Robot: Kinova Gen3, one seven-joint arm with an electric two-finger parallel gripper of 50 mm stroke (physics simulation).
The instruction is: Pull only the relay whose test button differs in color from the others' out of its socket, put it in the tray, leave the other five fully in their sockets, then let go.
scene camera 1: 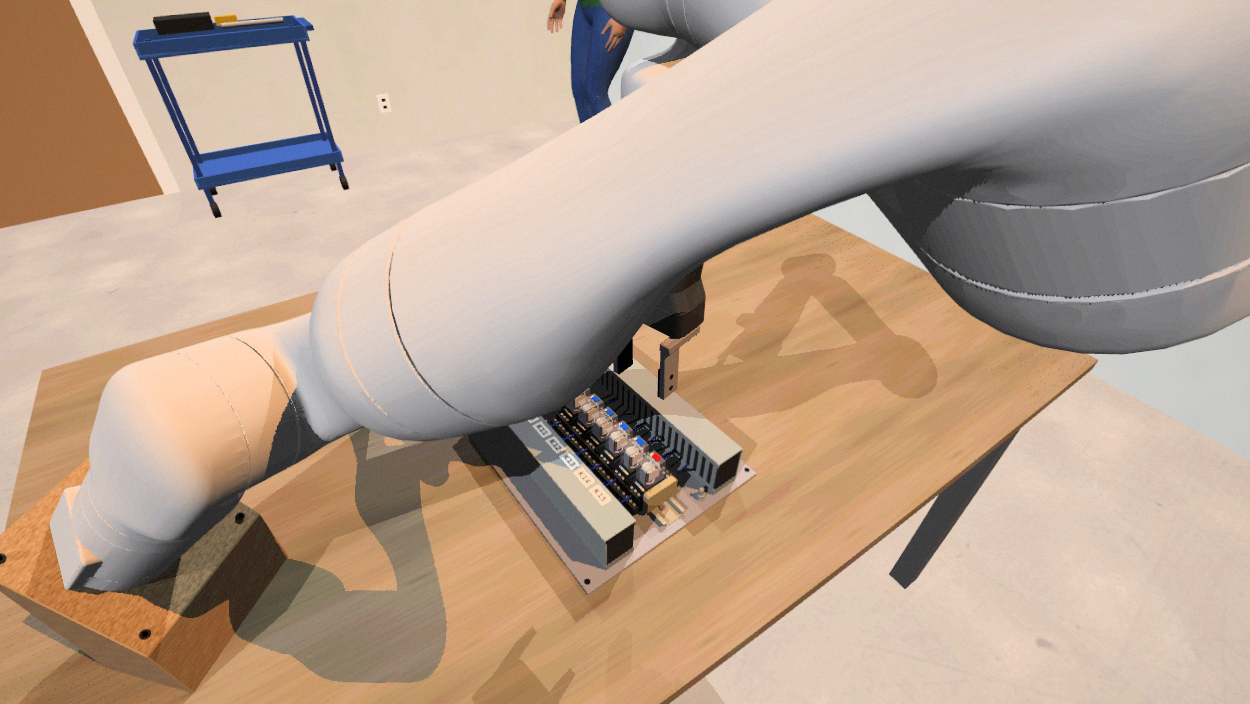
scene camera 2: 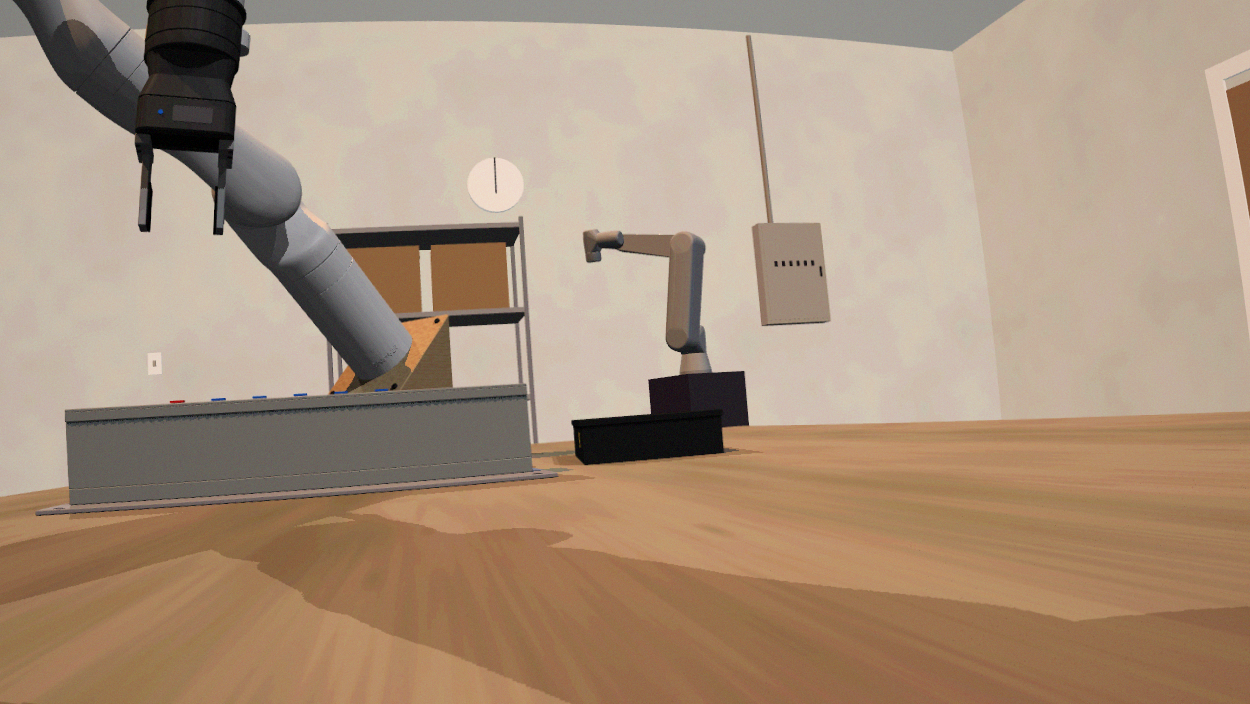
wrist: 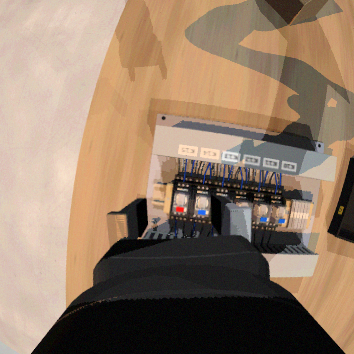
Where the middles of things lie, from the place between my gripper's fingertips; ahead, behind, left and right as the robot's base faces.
The tan block (scene camera 1: 654,497) lies 18 cm below my hand, 2 cm to the right of it and 1 cm ahead of it. Round my hand: mounting plate (scene camera 1: 649,532) (20 cm below, 9 cm to the left, 4 cm ahead).
